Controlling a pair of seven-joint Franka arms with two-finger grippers.
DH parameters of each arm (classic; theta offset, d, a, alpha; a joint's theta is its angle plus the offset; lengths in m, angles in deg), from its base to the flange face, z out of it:
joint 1: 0 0.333 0 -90
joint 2: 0 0 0 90
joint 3: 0 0.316 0.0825 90
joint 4: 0 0 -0.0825 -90
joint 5: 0 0.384 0 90
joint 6: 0 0 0.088 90
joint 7: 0 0.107 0 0
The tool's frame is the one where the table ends.
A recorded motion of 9 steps. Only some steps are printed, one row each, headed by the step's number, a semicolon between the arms.
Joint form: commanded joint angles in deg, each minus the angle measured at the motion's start. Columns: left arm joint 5, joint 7, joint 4, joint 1, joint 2, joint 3, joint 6; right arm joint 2, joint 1, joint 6, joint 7, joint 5, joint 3, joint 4.
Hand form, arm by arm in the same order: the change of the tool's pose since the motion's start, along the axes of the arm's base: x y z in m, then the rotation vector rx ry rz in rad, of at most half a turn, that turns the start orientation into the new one. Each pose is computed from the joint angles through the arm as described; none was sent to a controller.
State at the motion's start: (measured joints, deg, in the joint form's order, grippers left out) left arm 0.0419 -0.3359 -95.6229 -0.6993 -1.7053 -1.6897 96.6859; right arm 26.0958 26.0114 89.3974 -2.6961 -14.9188 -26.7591 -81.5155
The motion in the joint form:
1: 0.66 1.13 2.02 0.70 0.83 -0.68 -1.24; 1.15 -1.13 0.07 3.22 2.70 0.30 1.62
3: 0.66 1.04 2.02 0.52 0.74 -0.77 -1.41; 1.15 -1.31 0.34 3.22 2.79 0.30 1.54
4: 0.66 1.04 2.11 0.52 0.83 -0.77 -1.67; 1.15 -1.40 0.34 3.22 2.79 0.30 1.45
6: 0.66 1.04 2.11 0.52 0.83 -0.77 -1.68; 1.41 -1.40 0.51 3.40 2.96 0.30 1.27
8: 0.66 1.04 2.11 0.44 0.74 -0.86 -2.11; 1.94 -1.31 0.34 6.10 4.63 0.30 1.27
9: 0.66 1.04 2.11 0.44 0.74 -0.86 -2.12; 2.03 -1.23 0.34 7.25 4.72 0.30 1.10
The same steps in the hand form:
1: 0.0033 0.0012 0.0069 0.0122 0.0005 -0.0199; 0.0061 -0.0018 -0.0022 0.0258 -0.0349 -0.0696
3: 0.0025 -0.0014 0.0075 0.0123 0.0019 -0.0230; 0.0065 -0.0037 -0.0027 0.0277 -0.0378 -0.0716
4: 0.0025 -0.0013 0.0070 0.0124 0.0064 -0.0230; 0.0063 -0.0049 -0.0034 0.0276 -0.0363 -0.0735
6: 0.0025 -0.0013 0.0069 0.0124 0.0066 -0.0230; 0.0067 -0.0046 -0.0074 0.0277 -0.0332 -0.0765
8: 0.0012 -0.0030 0.0071 0.0127 0.0125 -0.0259; 0.0070 -0.0004 -0.0144 0.0391 -0.0418 -0.1254
9: 0.0012 -0.0030 0.0071 0.0127 0.0127 -0.0259; 0.0066 0.0005 -0.0167 0.0344 -0.0458 -0.1427

